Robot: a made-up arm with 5 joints. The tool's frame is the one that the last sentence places.
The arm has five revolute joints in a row. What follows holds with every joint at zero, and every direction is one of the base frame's.
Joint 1 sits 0.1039 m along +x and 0.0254 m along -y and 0.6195 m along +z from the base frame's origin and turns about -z.
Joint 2 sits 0.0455 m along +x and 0.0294 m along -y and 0.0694 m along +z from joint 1 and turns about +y.
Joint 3 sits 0.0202 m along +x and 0.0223 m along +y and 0.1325 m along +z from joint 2 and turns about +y.
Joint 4 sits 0.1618 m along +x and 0.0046 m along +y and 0.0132 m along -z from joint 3 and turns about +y.
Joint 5 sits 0.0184 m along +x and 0.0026 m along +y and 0.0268 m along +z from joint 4 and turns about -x.
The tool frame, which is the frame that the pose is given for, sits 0.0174 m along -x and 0.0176 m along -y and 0.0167 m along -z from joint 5; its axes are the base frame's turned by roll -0.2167, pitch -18.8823 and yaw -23.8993 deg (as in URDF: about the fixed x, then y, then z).
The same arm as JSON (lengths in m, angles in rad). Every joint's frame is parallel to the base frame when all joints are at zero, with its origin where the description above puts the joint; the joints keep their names.
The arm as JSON. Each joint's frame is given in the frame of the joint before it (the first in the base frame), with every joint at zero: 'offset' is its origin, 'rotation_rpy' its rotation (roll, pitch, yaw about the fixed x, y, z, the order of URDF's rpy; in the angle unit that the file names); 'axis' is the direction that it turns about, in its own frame. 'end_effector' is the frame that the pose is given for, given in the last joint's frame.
{"length_unit": "m", "angle_unit": "rad", "chain": [{"id": "joint 1", "offset": [0.1039, -0.0254, 0.6195], "rotation_rpy": [0.0, 0.0, 0.0], "axis": [0.0, 0.0, -1.0]}, {"id": "joint 2", "offset": [0.0455, -0.0294, 0.0694], "rotation_rpy": [0.0, 0.0, 0.0], "axis": [0.0, 1.0, 0.0]}, {"id": "joint 3", "offset": [0.0202, 0.0223, 0.1325], "rotation_rpy": [0.0, 0.0, 0.0], "axis": [0.0, 1.0, 0.0]}, {"id": "joint 4", "offset": [0.1618, 0.0046, -0.0132], "rotation_rpy": [0.0, 0.0, 0.0], "axis": [0.0, 1.0, 0.0]}, {"id": "joint 5", "offset": [0.0184, 0.0026, 0.0268], "rotation_rpy": [0.0, 0.0, 0.0], "axis": [-1.0, 0.0, 0.0]}], "end_effector": {"offset": [-0.0174, -0.0176, -0.0167], "rotation_rpy": [-0.0038, -0.3296, -0.4171]}}
